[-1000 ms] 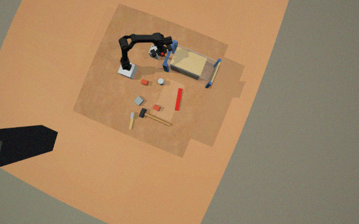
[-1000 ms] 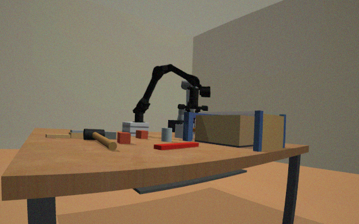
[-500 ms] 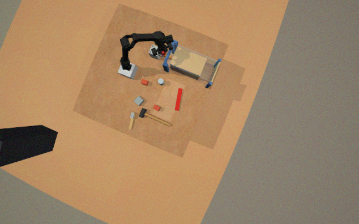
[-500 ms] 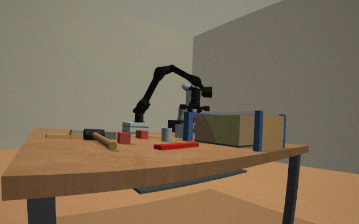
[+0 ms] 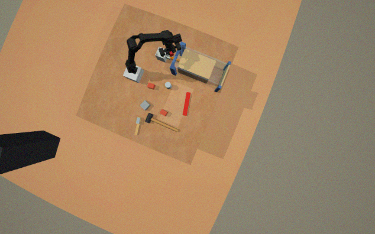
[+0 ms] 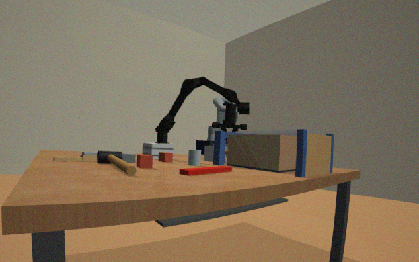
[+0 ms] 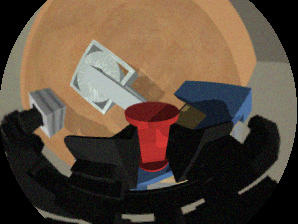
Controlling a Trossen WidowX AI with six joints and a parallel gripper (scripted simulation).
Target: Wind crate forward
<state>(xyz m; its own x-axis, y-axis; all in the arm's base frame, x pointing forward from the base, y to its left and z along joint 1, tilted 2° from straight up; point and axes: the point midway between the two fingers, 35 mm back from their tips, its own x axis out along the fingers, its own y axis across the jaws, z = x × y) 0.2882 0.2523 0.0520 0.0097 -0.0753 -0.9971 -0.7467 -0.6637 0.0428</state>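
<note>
Right now my gripper tip is 40 mm past the winch handle and 10 mm above it. Round my gripper tip: red knob (20 mm above); clear-panelled cubby (300 mm ahead, 20 mm to the right); grey hand winch (120 mm behind, 10 mm to the right, 80 mm below).
</note>
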